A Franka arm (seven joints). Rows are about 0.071 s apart.
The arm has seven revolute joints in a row. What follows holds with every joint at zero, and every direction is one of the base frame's.
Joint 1 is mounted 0.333 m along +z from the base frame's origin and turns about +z.
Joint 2 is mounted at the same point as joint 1 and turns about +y.
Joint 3 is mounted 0.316 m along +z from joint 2 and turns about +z.
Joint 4 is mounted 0.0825 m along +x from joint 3 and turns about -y.
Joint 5 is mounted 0.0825 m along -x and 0.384 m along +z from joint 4 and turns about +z.
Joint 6 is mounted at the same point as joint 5 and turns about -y.
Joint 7 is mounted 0.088 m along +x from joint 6 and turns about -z.
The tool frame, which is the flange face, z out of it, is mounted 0.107 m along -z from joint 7; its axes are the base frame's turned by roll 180, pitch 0 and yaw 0 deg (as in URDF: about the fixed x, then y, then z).
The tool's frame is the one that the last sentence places.
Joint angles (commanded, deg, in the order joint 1, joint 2, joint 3, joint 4, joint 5, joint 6, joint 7), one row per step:
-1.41, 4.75, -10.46, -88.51, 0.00, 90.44, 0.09
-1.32, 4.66, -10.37, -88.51, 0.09, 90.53, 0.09
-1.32, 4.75, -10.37, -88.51, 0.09, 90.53, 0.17
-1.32, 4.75, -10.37, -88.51, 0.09, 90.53, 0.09
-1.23, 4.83, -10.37, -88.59, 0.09, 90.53, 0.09
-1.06, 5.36, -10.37, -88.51, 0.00, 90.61, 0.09
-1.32, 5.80, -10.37, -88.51, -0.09, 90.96, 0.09
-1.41, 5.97, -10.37, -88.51, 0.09, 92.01, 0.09
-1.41, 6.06, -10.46, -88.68, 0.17, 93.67, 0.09
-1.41, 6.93, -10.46, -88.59, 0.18, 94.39, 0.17
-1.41, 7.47, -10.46, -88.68, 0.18, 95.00, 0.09
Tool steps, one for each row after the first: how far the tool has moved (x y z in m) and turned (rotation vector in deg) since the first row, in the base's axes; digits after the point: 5 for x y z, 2 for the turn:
0.00016, 0.00189, 0.00101, 0.07, -0.20, 0.18
0.00056, 0.00188, 0.00011, 0.07, -0.11, 0.10
0.00056, 0.00188, 0.00011, 0.08, -0.11, 0.18
0.00103, 0.00276, -0.00134, 0.10, 0.05, 0.26
0.00391, 0.00421, -0.00585, -0.01, 0.44, 0.44
0.00596, 0.00128, -0.00976, -0.16, 0.56, 0.19
0.00858, 0.00030, -0.00997, -0.19, -0.34, 0.11
0.01176, -0.00103, -0.00981, -0.43, -1.72, 0.04
0.01692, -0.00137, -0.01685, -0.57, -1.65, -0.03
0.02020, -0.00164, -0.02223, -0.66, -1.61, 0.06

